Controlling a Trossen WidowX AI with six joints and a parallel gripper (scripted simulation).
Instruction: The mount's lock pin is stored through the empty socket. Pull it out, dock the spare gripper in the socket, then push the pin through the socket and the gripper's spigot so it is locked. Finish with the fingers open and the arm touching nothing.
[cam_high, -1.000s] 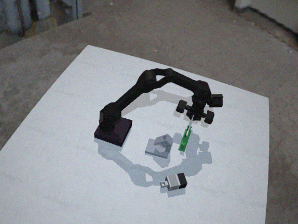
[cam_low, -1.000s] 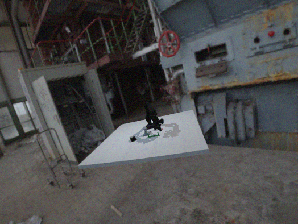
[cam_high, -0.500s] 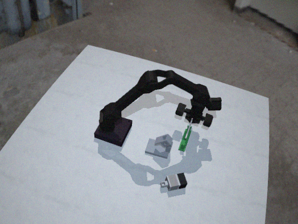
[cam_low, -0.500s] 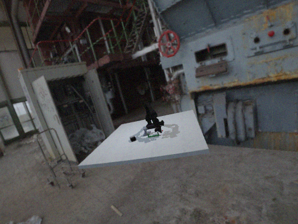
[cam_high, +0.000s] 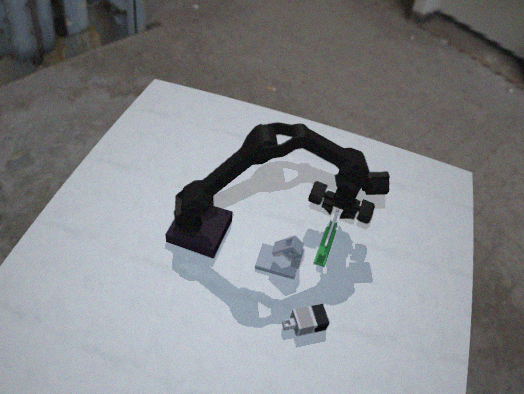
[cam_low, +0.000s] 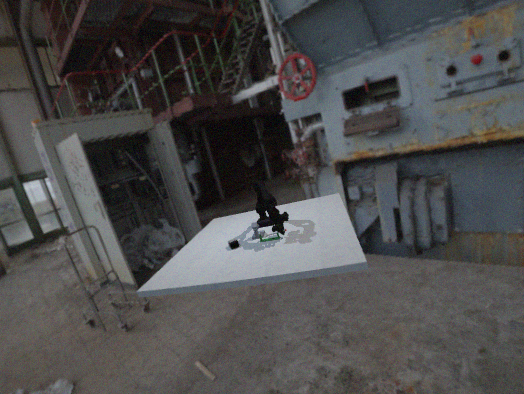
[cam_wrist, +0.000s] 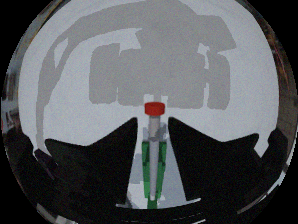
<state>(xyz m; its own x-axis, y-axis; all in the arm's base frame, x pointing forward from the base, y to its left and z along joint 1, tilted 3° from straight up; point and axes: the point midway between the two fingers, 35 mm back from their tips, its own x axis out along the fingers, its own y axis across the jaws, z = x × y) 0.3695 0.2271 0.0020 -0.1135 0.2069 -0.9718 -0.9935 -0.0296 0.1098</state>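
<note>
My gripper tip is now 10 cm to the left of the green block. From my gripper tip the other things lie so: grey mount 21 cm to the right, 8 cm behind, 3 cm above; spare gripper 37 cm to the right, 3 cm ahead.
</note>
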